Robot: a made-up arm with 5 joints.
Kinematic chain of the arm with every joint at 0, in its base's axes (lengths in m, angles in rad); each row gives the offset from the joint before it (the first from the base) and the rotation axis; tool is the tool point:
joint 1: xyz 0 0 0.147 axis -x
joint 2: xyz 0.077 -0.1 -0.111 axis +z
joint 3: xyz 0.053 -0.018 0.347 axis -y
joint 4: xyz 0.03 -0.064 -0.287 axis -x
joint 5: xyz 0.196 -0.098 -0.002 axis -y
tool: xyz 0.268 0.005 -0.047
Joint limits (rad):
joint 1: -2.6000..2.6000
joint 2: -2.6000..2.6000
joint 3: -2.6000..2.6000
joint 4: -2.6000..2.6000
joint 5: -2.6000..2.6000
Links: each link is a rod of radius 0.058 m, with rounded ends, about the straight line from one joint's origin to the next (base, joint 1, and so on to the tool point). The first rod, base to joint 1, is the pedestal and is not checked.
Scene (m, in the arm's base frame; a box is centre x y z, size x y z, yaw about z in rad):
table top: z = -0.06
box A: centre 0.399 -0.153 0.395 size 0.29 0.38 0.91 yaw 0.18
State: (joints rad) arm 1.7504 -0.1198 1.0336 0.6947 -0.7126
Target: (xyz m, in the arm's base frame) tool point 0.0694 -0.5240 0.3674
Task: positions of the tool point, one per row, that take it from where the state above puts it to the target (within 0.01 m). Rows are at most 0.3 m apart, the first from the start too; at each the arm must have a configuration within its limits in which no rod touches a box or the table.
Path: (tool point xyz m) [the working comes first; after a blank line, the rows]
Joints at the target: 0.8994 -0.7690 -0.1184 0.4947 -1.2075
Straight joint move there: touches box A.

1: 0.5177 0.4459 0.6920
2: 0.3708 0.4238 0.8116
3: 0.2045 0.3921 0.8828
4: 0.0651 0.1609 0.9416
5: -0.0811 -0.0639 0.8961
6: -0.2116 -0.2451 0.7547
7: -0.0754 -0.3973 0.6642
8: 0.0223 -0.4896 0.5213
9: 0.0694 -0.5240 0.3674

